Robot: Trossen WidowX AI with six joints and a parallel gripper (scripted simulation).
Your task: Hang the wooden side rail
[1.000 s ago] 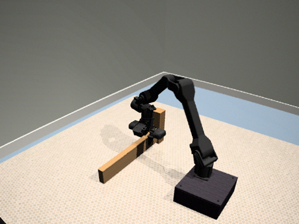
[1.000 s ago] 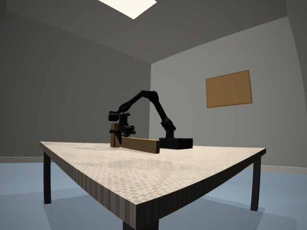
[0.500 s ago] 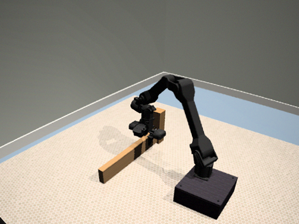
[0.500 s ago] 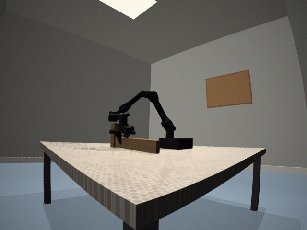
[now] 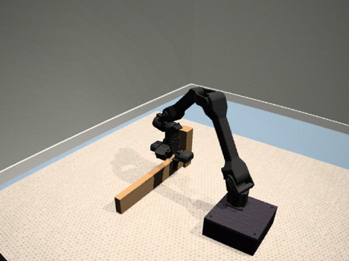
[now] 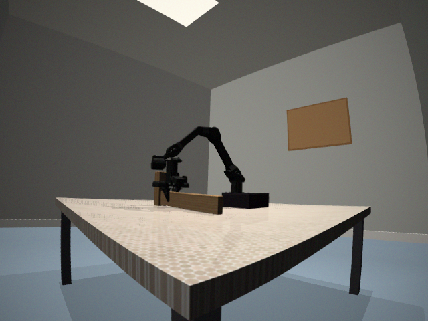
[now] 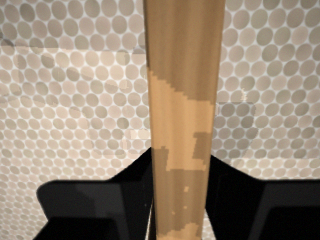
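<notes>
Right now my gripper tip is 10 cm to the left of the headboard post, 5 cm below it and 1 cm past it.
</notes>
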